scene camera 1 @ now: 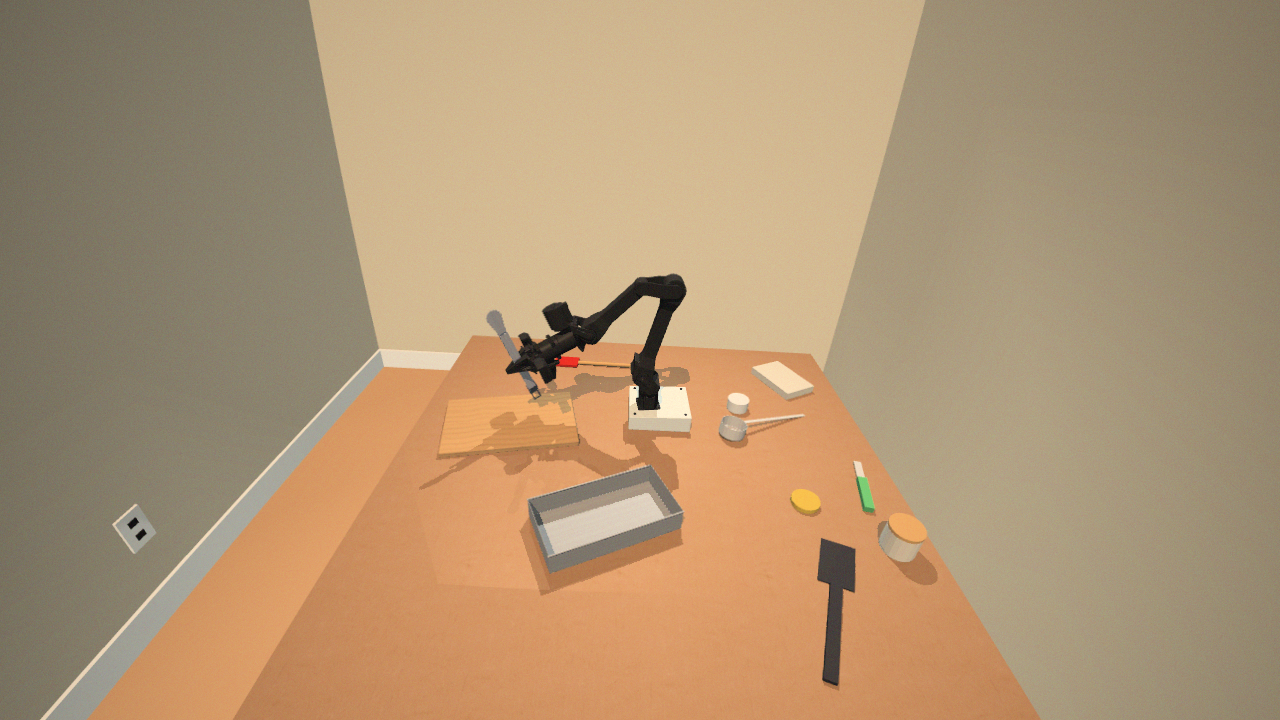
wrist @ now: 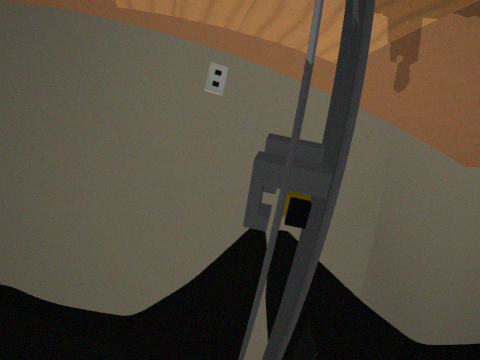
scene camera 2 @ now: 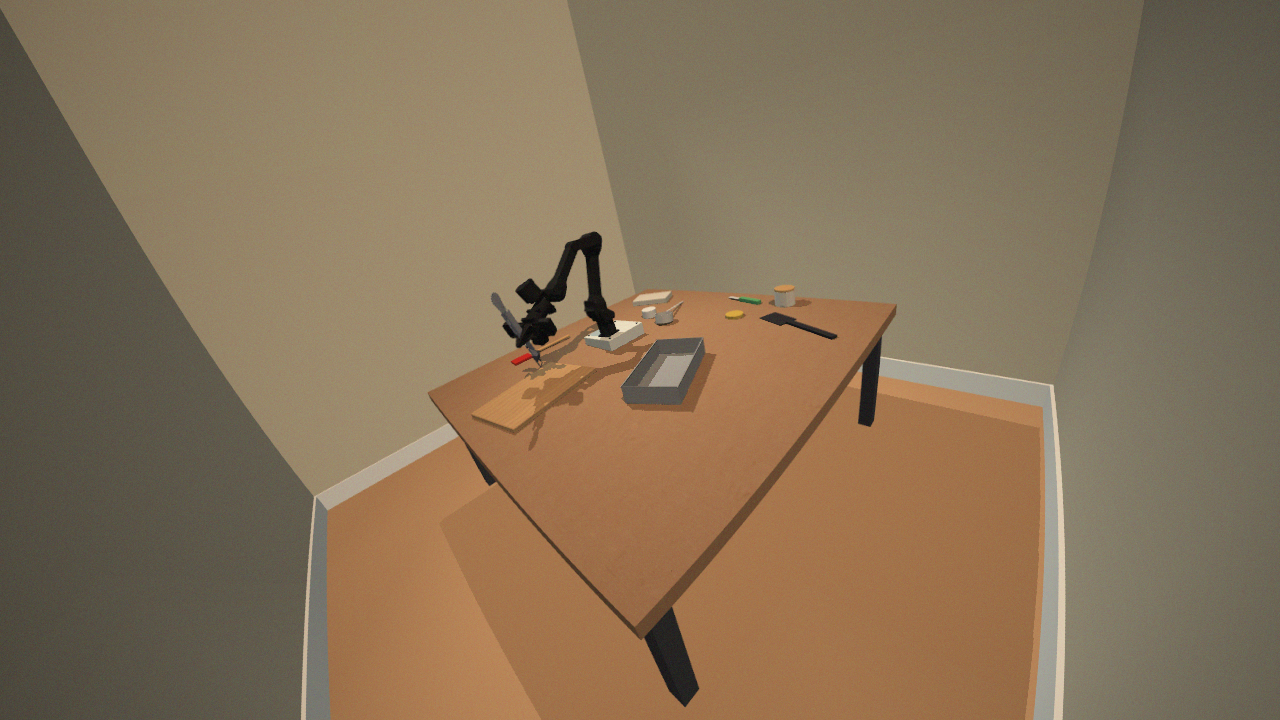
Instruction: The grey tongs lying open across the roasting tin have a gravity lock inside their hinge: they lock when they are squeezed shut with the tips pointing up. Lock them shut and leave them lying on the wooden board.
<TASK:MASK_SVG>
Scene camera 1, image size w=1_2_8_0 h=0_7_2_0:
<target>gripper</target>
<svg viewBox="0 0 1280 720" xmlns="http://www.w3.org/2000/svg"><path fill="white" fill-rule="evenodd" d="M518 335L524 345L519 350L521 358L515 363L512 360L505 369L506 373L514 374L530 371L537 374L538 371L545 384L556 379L556 365L560 363L559 359L561 359L560 355L563 354L563 351L554 335L550 337L547 334L545 336L546 339L537 344L535 341L532 342L529 333L524 332Z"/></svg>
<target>jar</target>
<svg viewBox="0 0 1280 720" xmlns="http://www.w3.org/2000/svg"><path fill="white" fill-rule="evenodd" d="M892 514L879 536L879 546L890 558L901 562L910 562L914 560L927 536L927 529L913 516L903 513Z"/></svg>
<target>cream block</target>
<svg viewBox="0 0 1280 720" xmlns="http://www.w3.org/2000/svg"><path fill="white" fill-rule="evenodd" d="M751 368L753 376L785 400L809 394L813 391L813 385L779 361Z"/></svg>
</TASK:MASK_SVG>
